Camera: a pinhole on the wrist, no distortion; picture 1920 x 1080 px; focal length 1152.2 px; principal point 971.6 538.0 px. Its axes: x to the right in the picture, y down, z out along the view. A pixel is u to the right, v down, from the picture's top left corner.
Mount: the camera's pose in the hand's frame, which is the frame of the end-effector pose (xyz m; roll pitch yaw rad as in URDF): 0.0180 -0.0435 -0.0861 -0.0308 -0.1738 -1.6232
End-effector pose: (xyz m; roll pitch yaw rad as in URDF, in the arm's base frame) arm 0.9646 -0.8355 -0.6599 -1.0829 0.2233 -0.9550
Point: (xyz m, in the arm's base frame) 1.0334 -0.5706 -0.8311
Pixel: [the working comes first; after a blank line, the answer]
In the camera's frame: -0.2802 -0.1758 0.2208

outside the picture
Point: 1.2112 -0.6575 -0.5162
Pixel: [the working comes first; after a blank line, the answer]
In the camera's frame: 0.0136 -0.0689 0.4223

1008.6 350.1
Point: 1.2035 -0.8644 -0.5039
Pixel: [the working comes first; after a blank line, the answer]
In the camera's frame: 0.0902 0.0970 0.3241

1292.3 882.8
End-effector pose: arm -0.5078 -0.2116 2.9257 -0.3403 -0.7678 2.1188
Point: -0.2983 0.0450 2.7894
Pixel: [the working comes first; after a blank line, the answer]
In the camera's frame: 0.1599 -0.0169 -0.2141

behind the camera
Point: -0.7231 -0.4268 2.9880
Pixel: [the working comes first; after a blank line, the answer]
In the camera's frame: -0.2374 -0.0512 0.3184

112.5 352.7
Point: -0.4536 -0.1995 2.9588
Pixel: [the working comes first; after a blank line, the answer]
In the camera's frame: 0.0360 -0.0099 0.0977

1396.4 420.7
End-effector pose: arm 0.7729 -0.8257 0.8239 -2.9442 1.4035 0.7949
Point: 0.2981 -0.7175 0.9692
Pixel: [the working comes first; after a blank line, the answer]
In the camera's frame: 0.3913 -0.1968 0.3219

outside the picture
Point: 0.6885 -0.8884 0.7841
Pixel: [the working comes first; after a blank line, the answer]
In the camera's frame: -0.0143 -0.0048 0.2017

889.7 510.4
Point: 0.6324 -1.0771 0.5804
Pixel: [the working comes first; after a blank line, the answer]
In the camera's frame: -0.1200 0.1536 0.4114

635.7 968.1
